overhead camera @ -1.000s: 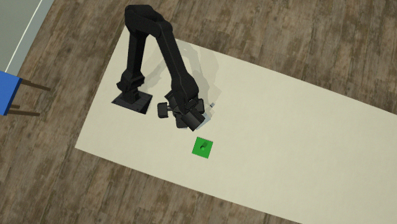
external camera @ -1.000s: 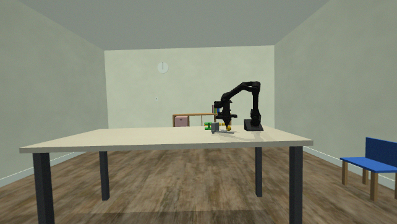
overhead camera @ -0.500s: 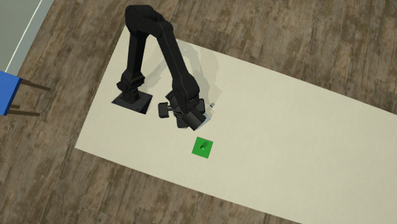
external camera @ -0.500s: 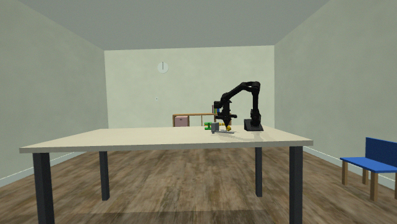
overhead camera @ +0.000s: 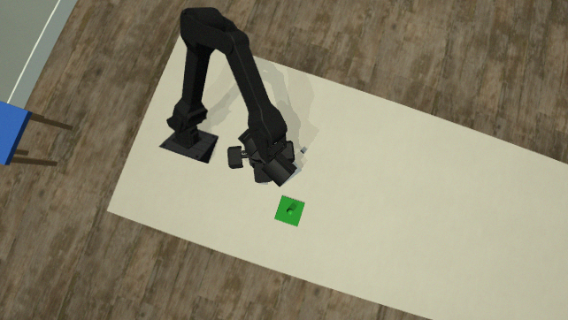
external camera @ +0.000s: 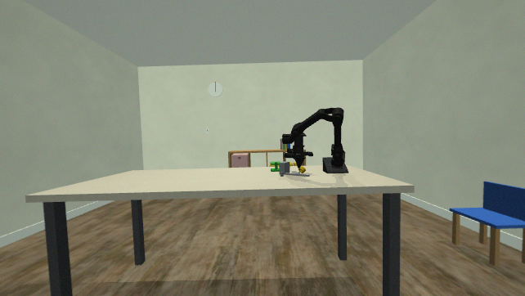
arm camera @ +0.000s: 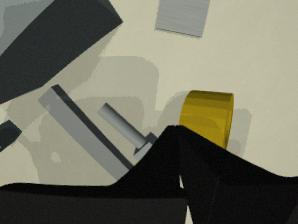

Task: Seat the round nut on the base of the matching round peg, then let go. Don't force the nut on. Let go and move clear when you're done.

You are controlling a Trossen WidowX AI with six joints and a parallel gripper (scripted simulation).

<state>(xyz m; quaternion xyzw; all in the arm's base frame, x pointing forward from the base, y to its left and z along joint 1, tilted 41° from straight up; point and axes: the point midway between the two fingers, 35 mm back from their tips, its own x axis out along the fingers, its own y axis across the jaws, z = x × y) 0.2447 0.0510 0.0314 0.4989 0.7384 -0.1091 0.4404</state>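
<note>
Now: hand 1 cm short of the grey bolt, 3 cm to the right of it and 6 cm above it. From my hand the other things lie so: grey block: 9 cm ahead, 1 cm to the right, 3 cm below; curved grey strip: 1 cm ahead, 6 cm to the left, 6 cm below; small grey square piece: 3 cm ahead, 6 cm to the right, 7 cm below.
</note>
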